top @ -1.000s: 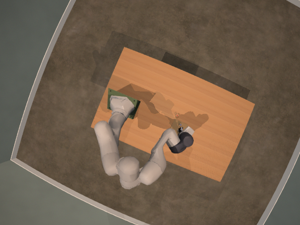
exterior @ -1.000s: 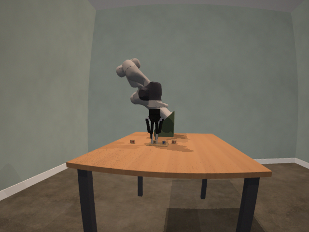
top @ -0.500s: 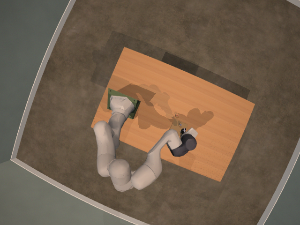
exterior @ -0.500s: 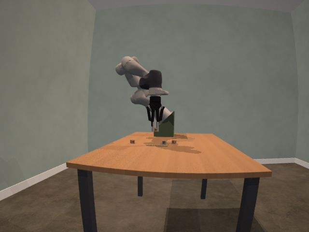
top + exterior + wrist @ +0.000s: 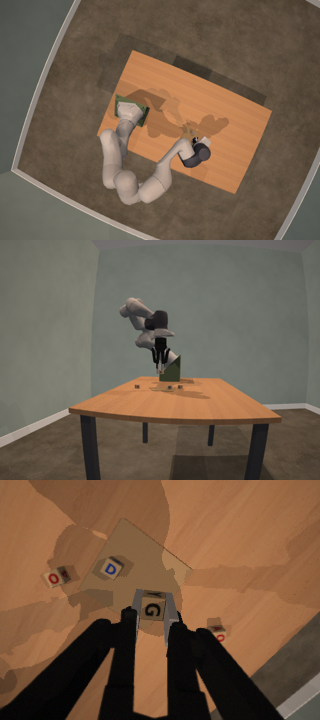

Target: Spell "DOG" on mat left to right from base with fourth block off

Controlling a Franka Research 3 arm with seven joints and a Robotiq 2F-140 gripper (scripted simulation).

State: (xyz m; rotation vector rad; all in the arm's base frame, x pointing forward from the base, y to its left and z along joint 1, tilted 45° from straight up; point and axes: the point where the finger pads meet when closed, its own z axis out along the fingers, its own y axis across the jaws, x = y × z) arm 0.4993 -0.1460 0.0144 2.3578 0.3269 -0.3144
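The mat lies 14 cm below my hand, 3 cm to the left of it and 1 cm behind it. The rest, counted from my hand: G block 2 cm below.
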